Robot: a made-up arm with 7 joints. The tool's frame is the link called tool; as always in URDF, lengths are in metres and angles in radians. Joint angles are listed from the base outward.
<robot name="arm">
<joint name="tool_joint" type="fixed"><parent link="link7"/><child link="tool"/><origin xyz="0 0 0" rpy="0 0 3.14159"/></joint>
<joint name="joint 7" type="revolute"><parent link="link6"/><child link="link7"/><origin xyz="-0.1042 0.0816 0" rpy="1.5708 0 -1.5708"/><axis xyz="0 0 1"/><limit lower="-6.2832" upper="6.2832"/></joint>
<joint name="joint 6" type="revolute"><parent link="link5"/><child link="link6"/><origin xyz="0 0 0" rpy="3.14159 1.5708 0"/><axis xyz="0 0 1"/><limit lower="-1.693" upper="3.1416"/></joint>
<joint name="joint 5" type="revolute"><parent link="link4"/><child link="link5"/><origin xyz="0.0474 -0.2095 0" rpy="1.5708 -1.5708 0"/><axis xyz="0 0 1"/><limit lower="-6.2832" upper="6.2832"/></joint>
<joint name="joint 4" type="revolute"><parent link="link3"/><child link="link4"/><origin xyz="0 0.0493 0" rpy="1.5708 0 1.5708"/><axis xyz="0 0 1"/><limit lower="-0.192" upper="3.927"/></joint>
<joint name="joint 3" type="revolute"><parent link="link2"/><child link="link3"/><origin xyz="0 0.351 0" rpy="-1.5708 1.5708 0"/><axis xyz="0 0 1"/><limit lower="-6.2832" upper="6.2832"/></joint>
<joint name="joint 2" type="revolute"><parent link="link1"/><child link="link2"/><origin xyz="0 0 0" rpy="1.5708 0 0"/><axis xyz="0 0 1"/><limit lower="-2.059" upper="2.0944"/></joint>
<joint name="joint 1" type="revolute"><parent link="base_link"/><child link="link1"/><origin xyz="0 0 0.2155" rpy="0 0 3.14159"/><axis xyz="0 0 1"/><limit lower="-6.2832" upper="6.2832"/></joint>
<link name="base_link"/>
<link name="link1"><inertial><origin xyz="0.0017 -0.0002 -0.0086"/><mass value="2.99"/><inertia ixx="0.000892" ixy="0" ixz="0" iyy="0.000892" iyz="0" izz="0.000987"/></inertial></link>
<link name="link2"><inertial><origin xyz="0.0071 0.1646 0.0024"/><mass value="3.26"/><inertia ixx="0.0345" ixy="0" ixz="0" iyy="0.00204" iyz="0" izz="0.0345"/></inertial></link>
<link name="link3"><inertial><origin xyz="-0.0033 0.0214 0.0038"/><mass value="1.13"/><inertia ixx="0.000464" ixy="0" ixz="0" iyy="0.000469" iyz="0" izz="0.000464"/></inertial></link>
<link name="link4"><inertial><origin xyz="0.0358 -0.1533 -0.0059"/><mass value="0.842"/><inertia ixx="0.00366" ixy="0.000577" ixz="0" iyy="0.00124" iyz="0" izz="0.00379"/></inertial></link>
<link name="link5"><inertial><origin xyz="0.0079 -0.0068 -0.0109"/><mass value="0.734"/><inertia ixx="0.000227" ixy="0" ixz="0" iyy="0.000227" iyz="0" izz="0.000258"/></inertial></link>
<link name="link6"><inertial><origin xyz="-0.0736 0.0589 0.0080"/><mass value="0.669"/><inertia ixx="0.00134" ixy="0.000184" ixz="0" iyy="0.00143" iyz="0" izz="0.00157"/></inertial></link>
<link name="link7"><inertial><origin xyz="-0.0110 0.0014 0.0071"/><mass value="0.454"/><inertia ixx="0.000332" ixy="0" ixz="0" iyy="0.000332" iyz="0" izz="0.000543"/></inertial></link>
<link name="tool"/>
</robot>
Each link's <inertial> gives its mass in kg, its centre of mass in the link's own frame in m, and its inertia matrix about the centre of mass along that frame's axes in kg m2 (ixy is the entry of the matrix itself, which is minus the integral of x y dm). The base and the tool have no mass. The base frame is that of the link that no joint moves.
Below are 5 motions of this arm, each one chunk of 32 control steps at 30 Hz.
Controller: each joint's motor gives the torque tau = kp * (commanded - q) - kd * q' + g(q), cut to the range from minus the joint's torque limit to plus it. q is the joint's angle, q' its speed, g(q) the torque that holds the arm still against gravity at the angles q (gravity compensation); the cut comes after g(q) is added. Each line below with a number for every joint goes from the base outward.
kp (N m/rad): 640 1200 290 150 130 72 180
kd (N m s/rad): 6.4 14 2.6 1.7 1.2 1.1 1.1
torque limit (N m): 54 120 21 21 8.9 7.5 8.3
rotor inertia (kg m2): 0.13 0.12 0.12 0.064 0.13 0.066 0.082
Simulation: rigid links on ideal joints. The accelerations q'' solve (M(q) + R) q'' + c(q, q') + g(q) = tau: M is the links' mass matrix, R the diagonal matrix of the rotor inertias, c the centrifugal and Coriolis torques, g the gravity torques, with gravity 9.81 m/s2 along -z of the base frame. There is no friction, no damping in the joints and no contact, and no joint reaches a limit. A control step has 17 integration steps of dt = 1/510 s. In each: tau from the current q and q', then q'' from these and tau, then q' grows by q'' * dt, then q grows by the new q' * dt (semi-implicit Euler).
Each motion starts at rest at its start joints. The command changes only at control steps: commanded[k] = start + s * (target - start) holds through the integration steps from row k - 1 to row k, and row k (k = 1, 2, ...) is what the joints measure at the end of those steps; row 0 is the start. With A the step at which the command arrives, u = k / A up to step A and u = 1 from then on. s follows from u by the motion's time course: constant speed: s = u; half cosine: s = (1 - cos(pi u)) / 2; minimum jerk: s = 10 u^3 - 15 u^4 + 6 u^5; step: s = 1 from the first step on.
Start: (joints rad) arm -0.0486 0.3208 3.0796 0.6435 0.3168 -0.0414 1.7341
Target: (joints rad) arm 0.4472 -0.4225 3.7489 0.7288 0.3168 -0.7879 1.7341
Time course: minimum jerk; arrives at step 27
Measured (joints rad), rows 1 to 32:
1: -0.0484 0.3205 3.0797 0.6435 0.3168 -0.0416 1.7341
2: -0.0471 0.3186 3.0806 0.6438 0.3171 -0.0435 1.7341
3: -0.0433 0.3128 3.0842 0.6447 0.3178 -0.0491 1.7341
4: -0.0361 0.3016 3.0929 0.6462 0.3188 -0.0599 1.7341
5: -0.0249 0.2847 3.1081 0.6484 0.3194 -0.0765 1.7341
6: -0.0094 0.2619 3.1296 0.6515 0.3194 -0.0988 1.7341
7: 0.0100 0.2332 3.1565 0.6555 0.3187 -0.1268 1.7341
8: 0.0331 0.1988 3.1881 0.6603 0.3180 -0.1606 1.7341
9: 0.0594 0.1592 3.2238 0.6658 0.3178 -0.1998 1.7341
10: 0.0885 0.1151 3.2634 0.6717 0.3180 -0.2438 1.7340
11: 0.1201 0.0675 3.3066 0.6777 0.3184 -0.2913 1.7340
12: 0.1536 0.0173 3.3526 0.6837 0.3182 -0.3412 1.7340
13: 0.1882 -0.0344 3.4001 0.6897 0.3176 -0.3924 1.7340
14: 0.2232 -0.0864 3.4481 0.6953 0.3166 -0.4440 1.7340
15: 0.2577 -0.1376 3.4952 0.7006 0.3158 -0.4949 1.7341
16: 0.2910 -0.1868 3.5404 0.7054 0.3154 -0.5442 1.7341
17: 0.3222 -0.2331 3.5827 0.7098 0.3152 -0.5909 1.7341
18: 0.3509 -0.2754 3.6214 0.7136 0.3151 -0.6339 1.7341
19: 0.3764 -0.3130 3.6556 0.7170 0.3149 -0.6723 1.7341
20: 0.3983 -0.3453 3.6850 0.7199 0.3146 -0.7055 1.7341
21: 0.4162 -0.3718 3.7089 0.7223 0.3144 -0.7329 1.7341
22: 0.4300 -0.3924 3.7273 0.7242 0.3143 -0.7545 1.7341
23: 0.4397 -0.4072 3.7401 0.7257 0.3145 -0.7702 1.7341
24: 0.4457 -0.4167 3.7478 0.7268 0.3148 -0.7805 1.7341
25: 0.4483 -0.4216 3.7511 0.7275 0.3153 -0.7861 1.7341
26: 0.4486 -0.4230 3.7511 0.7281 0.3158 -0.7881 1.7341
27: 0.4476 -0.4227 3.7494 0.7286 0.3165 -0.7881 1.7341
28: 0.4465 -0.4223 3.7477 0.7291 0.3172 -0.7880 1.7341
29: 0.4462 -0.4225 3.7471 0.7295 0.3179 -0.7883 1.7341
30: 0.4466 -0.4227 3.7477 0.7293 0.3179 -0.7885 1.7341
31: 0.4472 -0.4226 3.7489 0.7288 0.3172 -0.7882 1.7341
32: 0.4477 -0.4224 3.7498 0.7284 0.3163 -0.7877 1.7341

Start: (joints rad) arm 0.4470 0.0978 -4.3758 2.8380 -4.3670 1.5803 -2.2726
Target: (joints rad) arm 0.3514 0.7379 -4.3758 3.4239 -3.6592 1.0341 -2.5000
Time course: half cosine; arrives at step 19
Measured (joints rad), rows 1 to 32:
1: 0.4466 0.0997 -4.3752 2.8384 -4.3654 1.5794 -2.2740
2: 0.4452 0.1082 -4.3739 2.8416 -4.3571 1.5741 -2.2794
3: 0.4421 0.1279 -4.3734 2.8531 -4.3365 1.5596 -2.2888
4: 0.4375 0.1594 -4.3748 2.8781 -4.3012 1.5328 -2.3003
5: 0.4317 0.2003 -4.3764 2.9172 -4.2536 1.4951 -2.3133
6: 0.4248 0.2470 -4.3766 2.9661 -4.1989 1.4519 -2.3286
7: 0.4172 0.2968 -4.3758 3.0182 -4.1418 1.4087 -2.3461
8: 0.4092 0.3481 -4.3753 3.0684 -4.0850 1.3673 -2.3644
9: 0.4013 0.4006 -4.3756 3.1155 -4.0282 1.3254 -2.3831
10: 0.3938 0.4537 -4.3759 3.1611 -3.9705 1.2808 -2.4020
11: 0.3866 0.5067 -4.3757 3.2072 -3.9118 1.2337 -2.4206
12: 0.3795 0.5580 -4.3749 3.2544 -3.8541 1.1872 -2.4382
13: 0.3724 0.6059 -4.3740 3.3009 -3.8003 1.1455 -2.4542
14: 0.3654 0.6483 -4.3731 3.3442 -3.7535 1.1110 -2.4684
15: 0.3591 0.6838 -4.3726 3.3813 -3.7153 1.0839 -2.4805
16: 0.3539 0.7115 -4.3726 3.4102 -3.6857 1.0629 -2.4901
17: 0.3504 0.7312 -4.3727 3.4300 -3.6647 1.0470 -2.4967
18: 0.3487 0.7427 -4.3727 3.4404 -3.6523 1.0363 -2.5003
19: 0.3488 0.7457 -4.3726 3.4419 -3.6492 1.0317 -2.5008
20: 0.3500 0.7421 -4.3735 3.4353 -3.6541 1.0328 -2.4997
21: 0.3511 0.7367 -4.3763 3.4239 -3.6615 1.0356 -2.4994
22: 0.3522 0.7337 -4.3786 3.4141 -3.6656 1.0360 -2.5003
23: 0.3535 0.7344 -4.3779 3.4111 -3.6641 1.0333 -2.5005
24: 0.3541 0.7371 -4.3757 3.4150 -3.6594 1.0300 -2.4999
25: 0.3533 0.7396 -4.3742 3.4220 -3.6558 1.0291 -2.4996
26: 0.3513 0.7402 -4.3744 3.4281 -3.6555 1.0316 -2.5000
27: 0.3494 0.7391 -4.3755 3.4311 -3.6581 1.0359 -2.5002
28: 0.3487 0.7375 -4.3765 3.4305 -3.6607 1.0391 -2.5000
29: 0.3495 0.7368 -4.3768 3.4273 -3.6615 1.0392 -2.4999
30: 0.3512 0.7371 -4.3763 3.4233 -3.6603 1.0363 -2.5000
31: 0.3528 0.7379 -4.3756 3.4204 -3.6586 1.0325 -2.5001
32: 0.3534 0.7384 -4.3752 3.4194 -3.6578 1.0301 -2.5000

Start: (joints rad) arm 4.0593 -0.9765 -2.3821 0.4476 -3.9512 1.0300 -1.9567
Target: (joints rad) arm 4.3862 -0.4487 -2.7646 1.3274 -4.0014 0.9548 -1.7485
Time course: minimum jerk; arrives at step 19
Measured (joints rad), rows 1 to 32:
1: 4.0597 -0.9759 -2.3826 0.4480 -3.9513 1.0298 -1.9564
2: 4.0622 -0.9716 -2.3863 0.4513 -3.9517 1.0286 -1.9546
3: 4.0694 -0.9600 -2.3957 0.4629 -3.9530 1.0251 -1.9495
4: 4.0824 -0.9401 -2.4115 0.4894 -3.9554 1.0191 -1.9407
5: 4.1011 -0.9119 -2.4332 0.5346 -3.9584 1.0118 -1.9287
6: 4.1247 -0.8759 -2.4608 0.5988 -3.9619 1.0053 -1.9138
7: 4.1523 -0.8330 -2.4936 0.6781 -3.9655 1.0002 -1.8962
8: 4.1823 -0.7849 -2.5303 0.7669 -3.9694 0.9959 -1.8765
9: 4.2137 -0.7333 -2.5688 0.8595 -3.9737 0.9910 -1.8558
10: 4.2453 -0.6806 -2.6071 0.9516 -3.9786 0.9851 -1.8351
11: 4.2762 -0.6289 -2.6434 1.0401 -3.9837 0.9787 -1.8152
12: 4.3053 -0.5806 -2.6759 1.1225 -3.9886 0.9733 -1.7968
13: 4.3311 -0.5376 -2.7034 1.1962 -3.9927 0.9699 -1.7809
14: 4.3527 -0.5015 -2.7252 1.2583 -3.9959 0.9686 -1.7679
15: 4.3692 -0.4738 -2.7412 1.3060 -3.9983 0.9688 -1.7584
16: 4.3802 -0.4551 -2.7519 1.3371 -3.9999 0.9691 -1.7521
17: 4.3861 -0.4455 -2.7579 1.3513 -4.0008 0.9685 -1.7490
18: 4.3878 -0.4436 -2.7608 1.3505 -4.0012 0.9661 -1.7482
19: 4.3870 -0.4463 -2.7625 1.3389 -4.0013 0.9616 -1.7486
20: 4.3860 -0.4498 -2.7649 1.3237 -4.0013 0.9552 -1.7488
21: 4.3855 -0.4515 -2.7674 1.3128 -4.0016 0.9486 -1.7484
22: 4.3852 -0.4512 -2.7681 1.3112 -4.0019 0.9450 -1.7482
23: 4.3851 -0.4500 -2.7670 1.3185 -4.0019 0.9465 -1.7484
24: 4.3857 -0.4486 -2.7652 1.3289 -4.0015 0.9522 -1.7486
25: 4.3864 -0.4474 -2.7634 1.3364 -4.0009 0.9587 -1.7486
26: 4.3869 -0.4470 -2.7623 1.3377 -4.0008 0.9622 -1.7485
27: 4.3871 -0.4474 -2.7623 1.3338 -4.0011 0.9613 -1.7485
28: 4.3870 -0.4485 -2.7633 1.3275 -4.0016 0.9572 -1.7486
29: 4.3864 -0.4495 -2.7647 1.3225 -4.0019 0.9528 -1.7485
30: 4.3858 -0.4498 -2.7660 1.3208 -4.0019 0.9502 -1.7484
31: 4.3854 -0.4496 -2.7665 1.3227 -4.0015 0.9504 -1.7485
32: 4.3854 -0.4490 -2.7661 1.3266 -4.0011 0.9526 -1.7485

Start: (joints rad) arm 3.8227 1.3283 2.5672 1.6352 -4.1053 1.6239 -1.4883
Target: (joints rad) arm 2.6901 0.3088 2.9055 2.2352 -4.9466 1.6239 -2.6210
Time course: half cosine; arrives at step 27
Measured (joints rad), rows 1 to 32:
1: 3.8207 1.3259 2.5656 1.6373 -4.1063 1.6238 -1.4918
2: 3.8125 1.3167 2.5620 1.6445 -4.1112 1.6228 -1.5049
3: 3.7950 1.2992 2.5613 1.6567 -4.1233 1.6199 -1.5282
4: 3.7672 1.2745 2.5691 1.6720 -4.1442 1.6166 -1.5574
5: 3.7297 1.2432 2.5853 1.6907 -4.1729 1.6160 -1.5915
6: 3.6841 1.2060 2.6052 1.7143 -4.2068 1.6195 -1.6327
7: 3.6334 1.1642 2.6249 1.7426 -4.2433 1.6256 -1.6807
8: 3.5800 1.1186 2.6423 1.7739 -4.2812 1.6305 -1.7334
9: 3.5243 1.0693 2.6577 1.8063 -4.3211 1.6319 -1.7896
10: 3.4656 1.0161 2.6735 1.8384 -4.3641 1.6296 -1.8496
11: 3.4031 0.9595 2.6921 1.8701 -4.4110 1.6261 -1.9129
12: 3.3373 0.9005 2.7143 1.9024 -4.4610 1.6244 -1.9780
13: 3.2701 0.8405 2.7384 1.9360 -4.5123 1.6258 -2.0438
14: 3.2035 0.7805 2.7614 1.9704 -4.5628 1.6291 -2.1099
15: 3.1389 0.7214 2.7811 2.0044 -4.6114 1.6316 -2.1754
16: 3.0764 0.6637 2.7982 2.0366 -4.6581 1.6312 -2.2392
17: 3.0159 0.6077 2.8146 2.0666 -4.7037 1.6283 -2.3004
18: 2.9583 0.5543 2.8315 2.0945 -4.7479 1.6253 -2.3583
19: 2.9047 0.5042 2.8481 2.1201 -4.7899 1.6240 -2.4121
20: 2.8559 0.4586 2.8628 2.1435 -4.8280 1.6247 -2.4612
21: 2.8124 0.4181 2.8746 2.1645 -4.8613 1.6257 -2.5047
22: 2.7746 0.3833 2.8840 2.1830 -4.8896 1.6255 -2.5421
23: 2.7432 0.3544 2.8920 2.1988 -4.9130 1.6242 -2.5729
24: 2.7186 0.3318 2.8987 2.2115 -4.9314 1.6227 -2.5967
25: 2.7013 0.3157 2.9035 2.2204 -4.9446 1.6221 -2.6132
26: 2.6914 0.3064 2.9061 2.2252 -4.9521 1.6224 -2.6221
27: 2.6892 0.3040 2.9064 2.2260 -4.9536 1.6230 -2.6234
28: 2.6903 0.3063 2.9054 2.2268 -4.9504 1.6237 -2.6204
29: 2.6902 0.3089 2.9046 2.2324 -4.9456 1.6243 -2.6195
30: 2.6899 0.3103 2.9049 2.2402 -4.9429 1.6243 -2.6213
31: 2.6902 0.3109 2.9061 2.2440 -4.9431 1.6238 -2.6219
32: 2.6902 0.3106 2.9066 2.2422 -4.9450 1.6237 -2.6208

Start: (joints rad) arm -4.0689 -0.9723 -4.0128 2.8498 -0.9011 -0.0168 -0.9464
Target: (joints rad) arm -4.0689 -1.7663 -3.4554 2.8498 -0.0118 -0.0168 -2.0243
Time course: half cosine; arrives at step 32
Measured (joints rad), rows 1 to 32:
1: -4.0692 -0.9733 -4.0118 2.8509 -0.8999 -0.0166 -0.9488
2: -4.0699 -0.9776 -4.0080 2.8539 -0.8944 -0.0158 -0.9577
3: -4.0703 -0.9866 -4.0006 2.8570 -0.8824 -0.0152 -0.9736
4: -4.0696 -1.0006 -3.9903 2.8578 -0.8645 -0.0153 -0.9935
5: -4.0685 -1.0189 -3.9776 2.8565 -0.8433 -0.0163 -1.0169
6: -4.0678 -1.0406 -3.9627 2.8547 -0.8203 -0.0175 -1.0454
7: -4.0680 -1.0649 -3.9457 2.8532 -0.7953 -0.0180 -1.0789
8: -4.0687 -1.0916 -3.9270 2.8525 -0.7664 -0.0175 -1.1161
9: -4.0695 -1.1207 -3.9065 2.8522 -0.7329 -0.0166 -1.1563
10: -4.0699 -1.1523 -3.8841 2.8522 -0.6957 -0.0159 -1.1998
11: -4.0696 -1.1862 -3.8601 2.8523 -0.6563 -0.0159 -1.2464
12: -4.0690 -1.2221 -3.8348 2.8522 -0.6162 -0.0166 -1.2951
13: -4.0682 -1.2595 -3.8086 2.8519 -0.5755 -0.0174 -1.3456
14: -4.0677 -1.2978 -3.7817 2.8515 -0.5337 -0.0178 -1.3974
15: -4.0676 -1.3367 -3.7544 2.8510 -0.4903 -0.0178 -1.4502
16: -4.0679 -1.3759 -3.7270 2.8503 -0.4459 -0.0173 -1.5033
17: -4.0684 -1.4150 -3.6997 2.8495 -0.4015 -0.0168 -1.5561
18: -4.0689 -1.4537 -3.6728 2.8485 -0.3580 -0.0163 -1.6083
19: -4.0691 -1.4917 -3.6464 2.8474 -0.3159 -0.0159 -1.6594
20: -4.0691 -1.5286 -3.6207 2.8463 -0.2753 -0.0155 -1.7088
21: -4.0689 -1.5639 -3.5962 2.8455 -0.2363 -0.0152 -1.7560
22: -4.0686 -1.5973 -3.5729 2.8448 -0.1991 -0.0150 -1.8005
23: -4.0684 -1.6285 -3.5513 2.8444 -0.1643 -0.0148 -1.8421
24: -4.0685 -1.6571 -3.5314 2.8441 -0.1323 -0.0146 -1.8802
25: -4.0686 -1.6829 -3.5135 2.8437 -0.1036 -0.0145 -1.9146
26: -4.0688 -1.7058 -3.4977 2.8431 -0.0783 -0.0142 -1.9448
27: -4.0690 -1.7254 -3.4842 2.8424 -0.0566 -0.0139 -1.9705
28: -4.0691 -1.7417 -3.4731 2.8417 -0.0387 -0.0136 -1.9916
29: -4.0691 -1.7545 -3.4645 2.8411 -0.0248 -0.0132 -2.0078
30: -4.0691 -1.7635 -3.4584 2.8408 -0.0152 -0.0130 -2.0190
31: -4.0690 -1.7686 -3.4551 2.8407 -0.0098 -0.0129 -2.0251
32: -4.0689 -1.7698 -3.4544 2.8409 -0.0088 -0.0130 -2.0259

